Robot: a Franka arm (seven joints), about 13 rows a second.
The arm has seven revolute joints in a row. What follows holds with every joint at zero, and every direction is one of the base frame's.
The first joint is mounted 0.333 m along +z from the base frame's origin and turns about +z.
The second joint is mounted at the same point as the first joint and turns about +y.
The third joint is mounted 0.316 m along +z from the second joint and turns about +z.
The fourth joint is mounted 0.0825 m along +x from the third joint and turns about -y.
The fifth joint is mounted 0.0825 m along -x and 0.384 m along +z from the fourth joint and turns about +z.
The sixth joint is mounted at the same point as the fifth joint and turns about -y.
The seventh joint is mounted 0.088 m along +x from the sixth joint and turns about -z.
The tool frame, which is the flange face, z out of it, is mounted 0.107 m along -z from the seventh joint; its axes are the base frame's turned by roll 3.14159, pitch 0 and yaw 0 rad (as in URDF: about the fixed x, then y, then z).
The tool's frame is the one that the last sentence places.
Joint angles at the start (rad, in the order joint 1, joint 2, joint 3, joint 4, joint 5, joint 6, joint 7): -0.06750, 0.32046, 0.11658, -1.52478, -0.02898, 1.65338, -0.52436
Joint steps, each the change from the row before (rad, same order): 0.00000, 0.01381, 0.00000, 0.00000, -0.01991, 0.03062, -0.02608; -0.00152, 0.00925, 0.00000, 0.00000, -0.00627, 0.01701, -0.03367; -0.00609, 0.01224, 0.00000, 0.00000, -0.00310, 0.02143, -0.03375; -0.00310, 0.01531, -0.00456, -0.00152, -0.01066, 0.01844, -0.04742
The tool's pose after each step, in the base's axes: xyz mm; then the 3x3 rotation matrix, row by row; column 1 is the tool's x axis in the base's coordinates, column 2 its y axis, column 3 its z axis. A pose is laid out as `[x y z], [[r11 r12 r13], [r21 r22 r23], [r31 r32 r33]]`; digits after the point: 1 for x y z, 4 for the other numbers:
[640.8 18.0 454.9], [[0.8088 0.5626 -0.1711], [0.5683 -0.8226 -0.0183], [-0.1511 -0.0825 -0.9851]]
[644.0 16.5 450.1], [[0.7903 0.5906 -0.1632], [0.5954 -0.8031 -0.0227], [-0.1444 -0.0792 -0.9863]]
[648.1 12.3 443.8], [[0.7743 0.6138 -0.1541], [0.6183 -0.7856 -0.0228], [-0.1350 -0.0776 -0.9878]]
[651.8 6.8 434.4], [[0.7469 0.6473 -0.1522], [0.6508 -0.7585 -0.0319], [-0.1361 -0.0753 -0.9878]]

